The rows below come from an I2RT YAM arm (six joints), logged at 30 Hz.
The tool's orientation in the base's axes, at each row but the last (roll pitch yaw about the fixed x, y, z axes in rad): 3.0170 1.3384 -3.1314; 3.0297 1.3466 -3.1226; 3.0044 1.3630 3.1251; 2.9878 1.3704 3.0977; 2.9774 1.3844 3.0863; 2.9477 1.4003 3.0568; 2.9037 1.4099 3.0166; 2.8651 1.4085 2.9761; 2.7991 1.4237 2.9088; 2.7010 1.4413 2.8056; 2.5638 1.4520 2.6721
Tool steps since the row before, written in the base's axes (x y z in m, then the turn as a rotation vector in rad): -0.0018 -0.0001 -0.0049 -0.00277 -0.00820 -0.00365; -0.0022 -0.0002 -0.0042 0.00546 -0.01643 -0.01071; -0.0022 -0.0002 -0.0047 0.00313 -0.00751 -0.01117; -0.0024 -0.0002 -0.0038 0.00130 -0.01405 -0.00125; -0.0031 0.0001 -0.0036 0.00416 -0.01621 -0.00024; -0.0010 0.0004 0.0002 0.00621 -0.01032 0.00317; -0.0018 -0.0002 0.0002 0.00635 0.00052 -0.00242; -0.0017 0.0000 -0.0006 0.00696 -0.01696 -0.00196; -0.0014 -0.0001 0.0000 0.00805 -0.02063 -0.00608; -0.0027 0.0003 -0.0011 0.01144 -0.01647 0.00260; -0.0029 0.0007 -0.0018 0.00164 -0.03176 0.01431
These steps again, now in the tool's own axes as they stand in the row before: 0.0052 0.0000 -0.0006 0.00421 -0.00787 -0.00294; 0.0046 0.0000 -0.0012 0.00930 -0.01725 0.00551; 0.0051 -0.0001 -0.0012 0.01026 -0.00814 0.00442; 0.0042 -0.0001 -0.0016 0.00084 -0.01414 -0.00004; 0.0041 0.0003 -0.0024 -0.00070 -0.01656 0.00233; 0.0000 0.0005 -0.0010 -0.00432 -0.01081 0.00442; 0.0001 0.0000 -0.0018 0.00139 -0.00027 0.00667; 0.0009 0.0002 -0.0016 0.00037 -0.01768 0.00522; 0.0002 0.0000 -0.0014 0.00417 -0.02164 0.00645; 0.0014 0.0005 -0.0025 -0.00467 -0.01737 0.00923; 0.0021 0.0009 -0.0026 -0.01609 -0.03076 -0.00332
